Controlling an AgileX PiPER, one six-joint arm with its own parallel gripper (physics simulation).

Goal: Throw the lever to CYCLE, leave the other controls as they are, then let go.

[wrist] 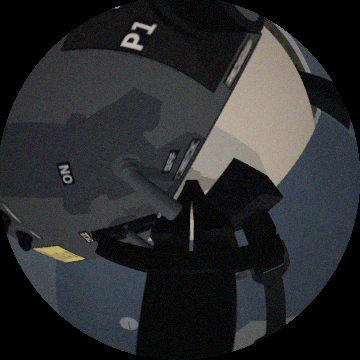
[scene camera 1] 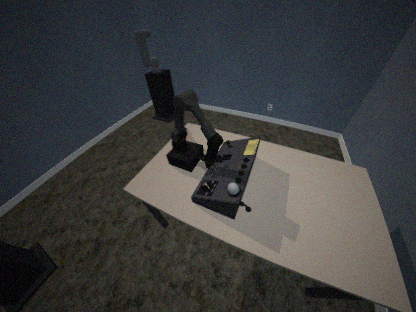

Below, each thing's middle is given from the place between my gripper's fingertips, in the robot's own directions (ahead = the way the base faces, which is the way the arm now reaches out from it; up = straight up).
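I find the toggle switch (wrist: 165, 204) 4 cm above my hand, 5 cm ahead of it and 2 cm to the right. The control console (scene camera 1: 229, 181) is 15 cm ahead of my hand, and it sits 2 cm above it and 3 cm to the left.
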